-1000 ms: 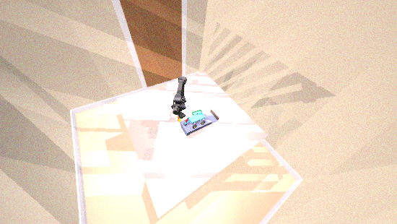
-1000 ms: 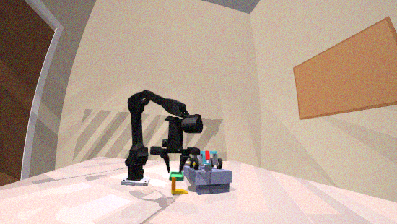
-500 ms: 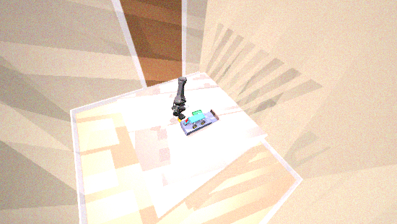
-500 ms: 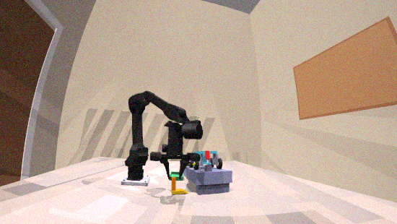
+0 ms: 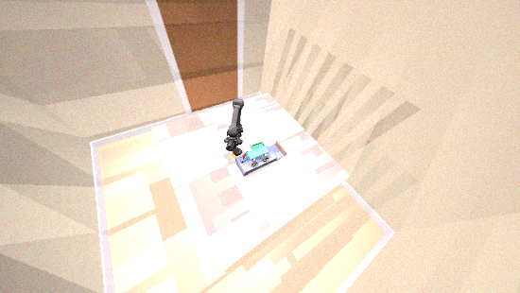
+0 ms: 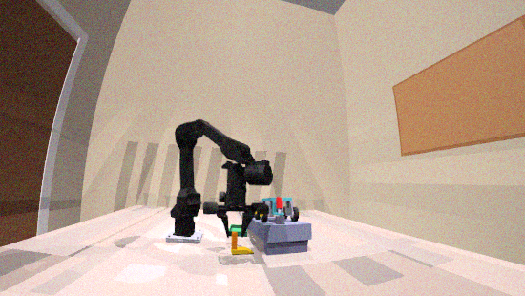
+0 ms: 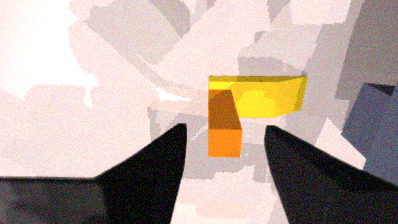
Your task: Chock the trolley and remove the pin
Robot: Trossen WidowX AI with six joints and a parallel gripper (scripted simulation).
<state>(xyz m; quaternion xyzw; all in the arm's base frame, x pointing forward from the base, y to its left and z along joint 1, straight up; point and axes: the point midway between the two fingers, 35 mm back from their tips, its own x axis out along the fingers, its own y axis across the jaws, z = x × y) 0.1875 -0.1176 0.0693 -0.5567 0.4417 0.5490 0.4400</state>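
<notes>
My gripper tip is 20 mm short of the yellow chock, 10 mm to the right of it and 30 mm above it. Also, from my gripper tip: red-headed stop pin: 130 mm ahead, 40 mm to the left, 80 mm above; then green tray: 240 mm to the left, 60 mm below; then teal trolley: 140 mm ahead, 150 mm to the left, 60 mm above.
</notes>
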